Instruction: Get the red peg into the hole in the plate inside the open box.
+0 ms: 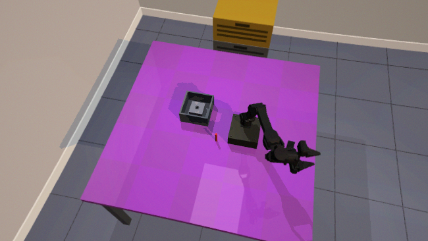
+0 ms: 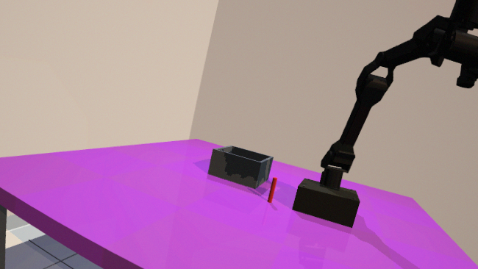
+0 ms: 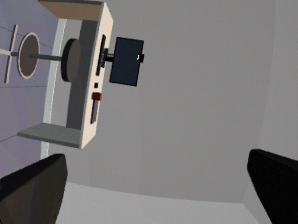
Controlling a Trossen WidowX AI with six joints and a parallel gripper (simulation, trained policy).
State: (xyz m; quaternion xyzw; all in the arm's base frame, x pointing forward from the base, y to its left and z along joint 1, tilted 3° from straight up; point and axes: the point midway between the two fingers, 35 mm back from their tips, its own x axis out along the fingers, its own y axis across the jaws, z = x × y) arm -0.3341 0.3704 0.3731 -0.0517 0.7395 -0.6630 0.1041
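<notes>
My gripper tip is 520 mm short of the red peg, 220 mm to the left of it and 430 mm above it. Round my gripper tip: grey box: 700 mm ahead, 400 mm to the right, 450 mm below; plate: 700 mm ahead, 400 mm to the right, 430 mm below.
</notes>
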